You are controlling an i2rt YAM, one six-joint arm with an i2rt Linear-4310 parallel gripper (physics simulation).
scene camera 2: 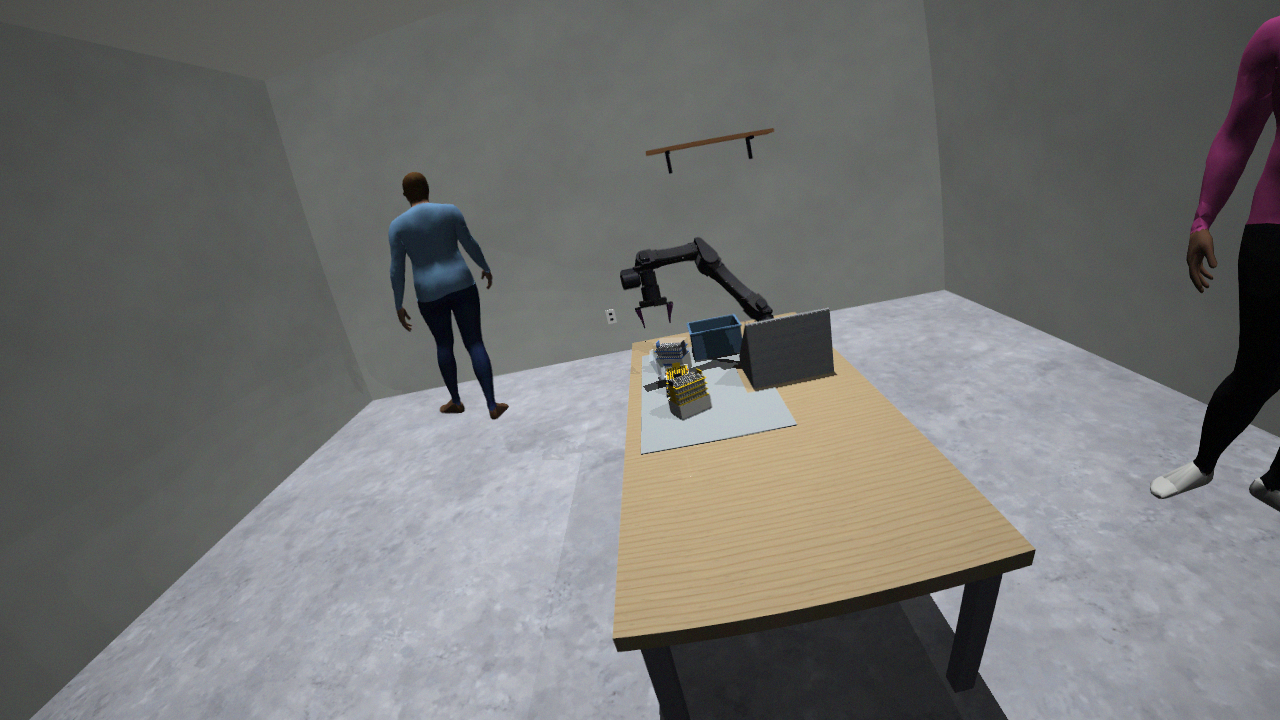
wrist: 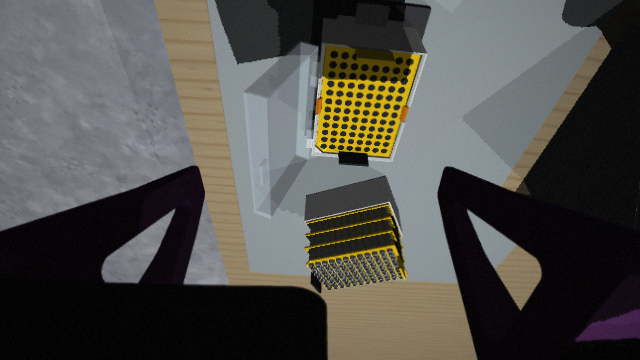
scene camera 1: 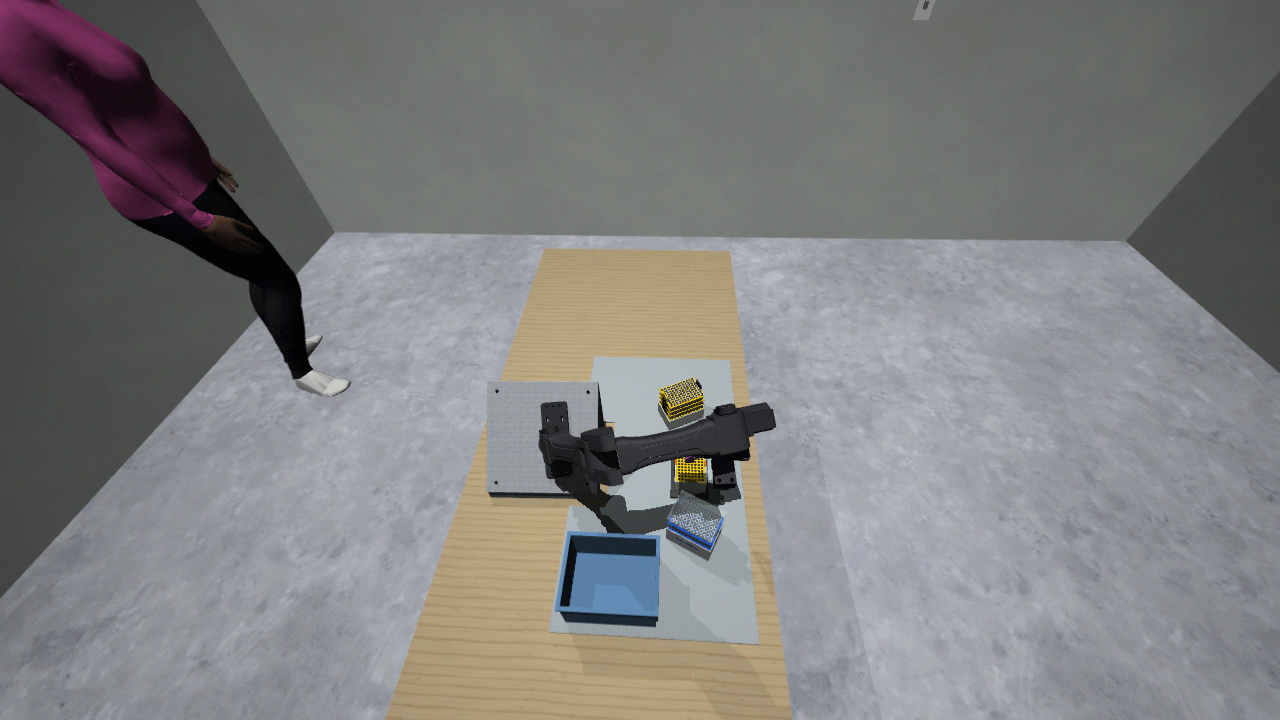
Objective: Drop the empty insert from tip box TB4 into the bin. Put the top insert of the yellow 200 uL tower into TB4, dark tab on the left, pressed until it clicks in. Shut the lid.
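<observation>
Tip box TB4 stands on the mat with its yellow empty insert (wrist: 362,107) (scene camera 1: 690,469) inside the rim; a dark tab (wrist: 353,159) shows at its near end in the wrist view. TB4's clear lid (wrist: 257,145) is open, at the box's left in the wrist view. The yellow 200 uL tower (wrist: 352,245) (scene camera 1: 682,398) (scene camera 2: 689,392) is a stack of several inserts on a grey base, its top insert full of tips. My gripper (wrist: 321,179) (scene camera 2: 656,322) is wide open and empty, high above the mat. The blue bin (scene camera 1: 658,582) (scene camera 2: 716,340) stands off to one side.
A blue-edged tip rack (scene camera 1: 695,528) (scene camera 2: 670,355) stands beside TB4, on the side away from the tower. A large grey perforated block (scene camera 1: 523,429) (scene camera 2: 789,347) stands by the arm's base. The pale mat (scene camera 1: 626,385) (scene camera 2: 716,432) lies on the wooden table (scene camera 1: 626,304).
</observation>
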